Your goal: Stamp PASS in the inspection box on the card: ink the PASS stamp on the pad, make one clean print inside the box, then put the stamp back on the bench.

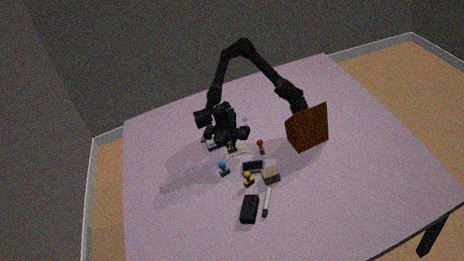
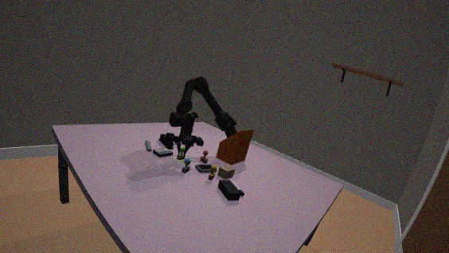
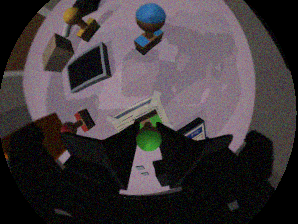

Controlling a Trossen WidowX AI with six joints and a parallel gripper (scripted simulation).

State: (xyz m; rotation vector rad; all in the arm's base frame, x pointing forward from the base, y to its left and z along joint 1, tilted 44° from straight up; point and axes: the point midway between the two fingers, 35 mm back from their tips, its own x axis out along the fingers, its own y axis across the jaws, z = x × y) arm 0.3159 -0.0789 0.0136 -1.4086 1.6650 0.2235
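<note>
Right now my gripper tip is 3 cm above the pale card and 2 cm past it. Round my gripper tip: flat tin (9 cm to the right, 5 cm ahead, 1 cm below); blue-knobbed stamp (11 cm to the left, 6 cm ahead, 1 cm below); green-knobbed stamp (right at my gripper tip).
</note>
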